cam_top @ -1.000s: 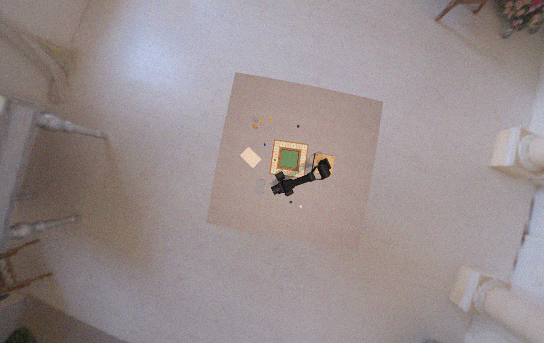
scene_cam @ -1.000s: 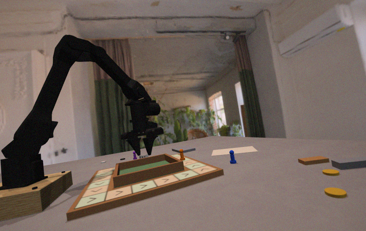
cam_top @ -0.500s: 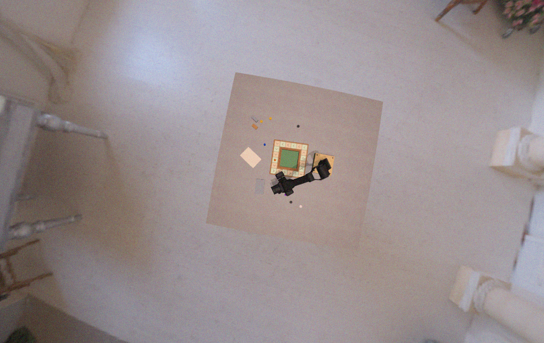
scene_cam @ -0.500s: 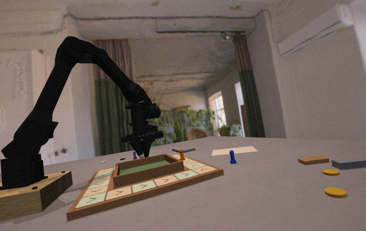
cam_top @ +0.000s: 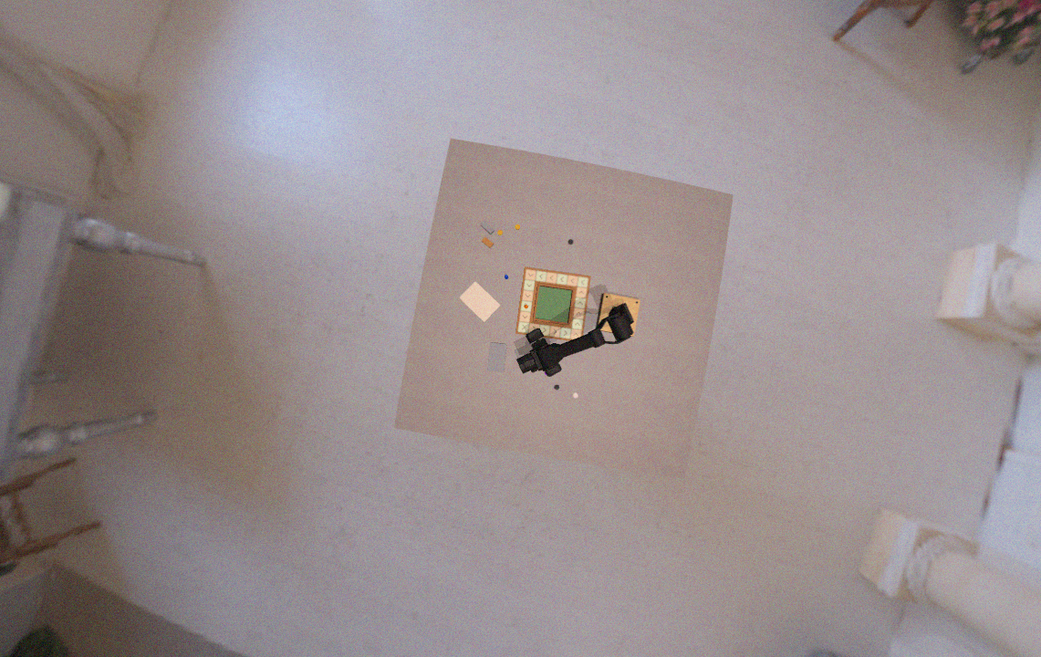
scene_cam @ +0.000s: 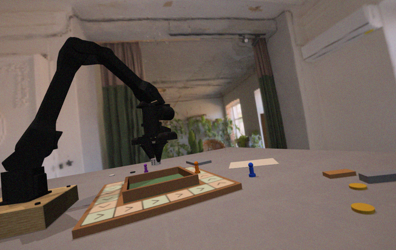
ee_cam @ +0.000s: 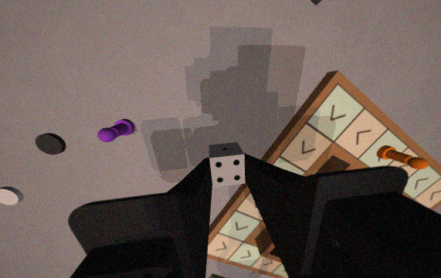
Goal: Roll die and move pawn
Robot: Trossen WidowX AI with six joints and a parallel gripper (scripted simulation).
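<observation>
My gripper tip is now 15 cm to the left of the orange pawn, 13 cm short of it and 2 cm above it. Round my gripper tip: grey slab (16 cm ahead, 10 cm to the left, 4 cm below); then purple pawn (8 cm to the left, 6 cm behind, 3 cm below); then white die (right at my gripper tip).
</observation>
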